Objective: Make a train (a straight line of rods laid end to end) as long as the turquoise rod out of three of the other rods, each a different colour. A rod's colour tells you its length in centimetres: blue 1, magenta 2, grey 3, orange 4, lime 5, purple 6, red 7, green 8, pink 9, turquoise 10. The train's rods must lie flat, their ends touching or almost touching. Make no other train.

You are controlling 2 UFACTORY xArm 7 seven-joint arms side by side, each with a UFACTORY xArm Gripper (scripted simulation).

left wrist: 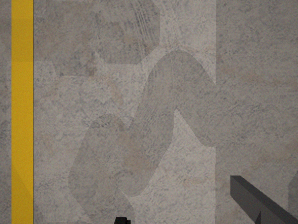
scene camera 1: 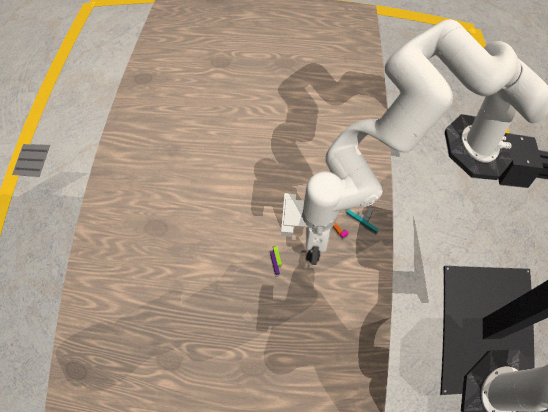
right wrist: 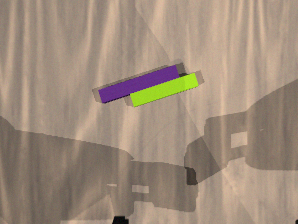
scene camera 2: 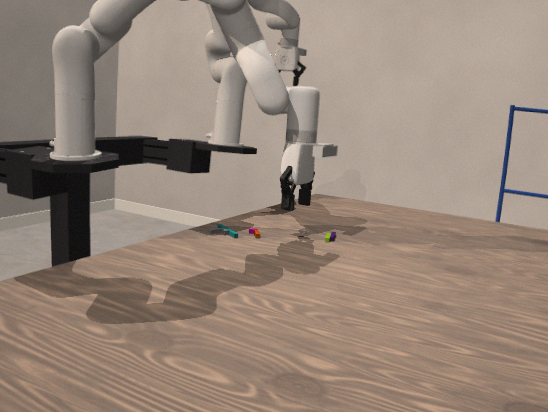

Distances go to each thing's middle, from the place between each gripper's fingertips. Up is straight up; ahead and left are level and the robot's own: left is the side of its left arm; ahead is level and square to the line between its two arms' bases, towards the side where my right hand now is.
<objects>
I see the lime rod (right wrist: 187, 82) 90 mm ahead of my right hand (scene camera 2: 295, 207), 20 mm to the left of it and 70 mm below it. The rest, counted from my right hand: purple rod (right wrist: 123, 89) 90 mm ahead, 40 mm to the left, 70 mm below.
The purple rod lies 55 cm ahead of my left hand, 79 cm to the right of it and 41 cm below it. From my left hand the other things lie so: lime rod 54 cm ahead, 81 cm to the right, 41 cm below.
</objects>
